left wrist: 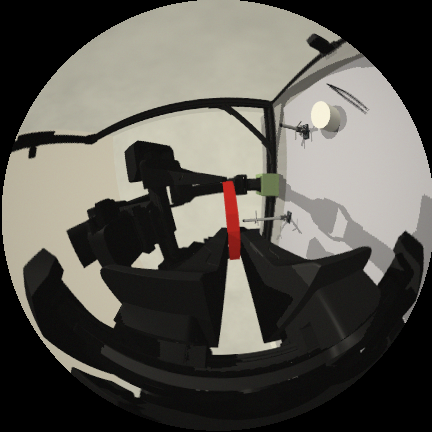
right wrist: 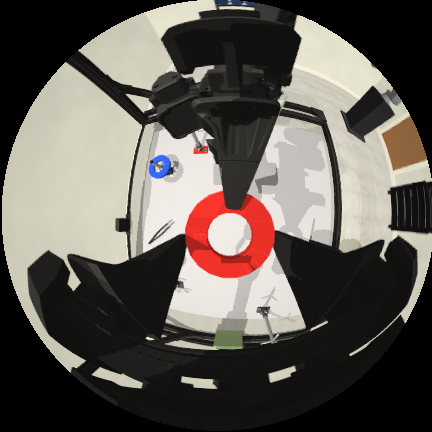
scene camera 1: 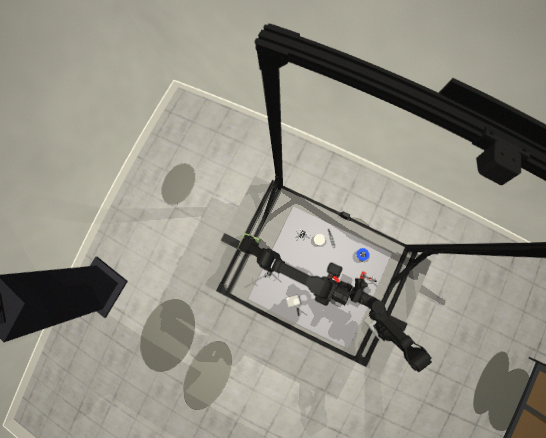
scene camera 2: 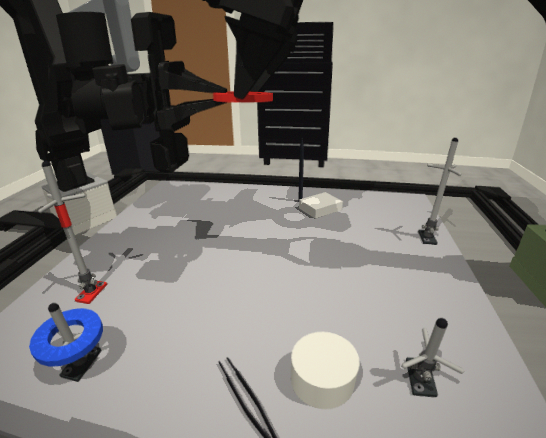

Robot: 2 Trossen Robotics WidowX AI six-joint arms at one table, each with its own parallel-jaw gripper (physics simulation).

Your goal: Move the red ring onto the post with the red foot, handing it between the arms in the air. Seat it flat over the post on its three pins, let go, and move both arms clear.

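Pixels of known places: left gripper, fingertip midpoint: [left wrist: 232, 232] [right wrist: 232, 209] [scene camera 2: 226, 95]; right gripper, fingertip midpoint: [left wrist: 231, 218] [right wrist: 229, 237] [scene camera 2: 244, 97]; left arm's base, link origin: [right wrist: 269, 92] [scene camera 1: 380, 326] [scene camera 2: 73, 183]; right arm's base, link origin: [left wrist: 258, 184] [scene camera 1: 248, 243].
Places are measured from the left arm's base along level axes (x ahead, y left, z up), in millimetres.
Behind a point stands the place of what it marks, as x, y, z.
Note:
The red ring [scene camera 1: 335, 279] @(410, 65, 179) [scene camera 2: 260, 98] @(444, 77, 175) [left wrist: 231, 215] @(390, 57, 177) [right wrist: 262, 234] @(396, 107, 177) is level in the air, high above the table, with both grippers on it. My right gripper [right wrist: 229, 237] @(412, 86, 173) comes from above, its wide fingers shut on the ring's opposite outer edges. My left gripper [scene camera 2: 225, 96] @(391, 77, 175) [left wrist: 232, 232] @(391, 77, 175) comes from the side, its fingers shut above and below the ring's near rim. The post with the red foot [scene camera 2: 72, 250] @(269, -108, 2) leans at the left of scene camera 2, with a red band and thin pins near its top. Its red foot [scene camera 2: 95, 291] @(277, -101, -68) [right wrist: 200, 150] @(274, -98, -64) lies on the table.
A blue ring [scene camera 2: 40, 350] @(381, -196, -23) [right wrist: 153, 170] @(396, -176, -24) hangs tilted around a short post in front of the red foot. A white cylinder [scene camera 2: 325, 365] @(599, -26, -38), tweezers [scene camera 2: 245, 395] @(543, -79, -73), another short post [scene camera 2: 434, 345] @(678, 33, -13), a tall post [scene camera 2: 442, 192] @(615, 333, 16) and a white block [scene camera 2: 321, 205] @(408, 298, -53) stand or lie about the table.

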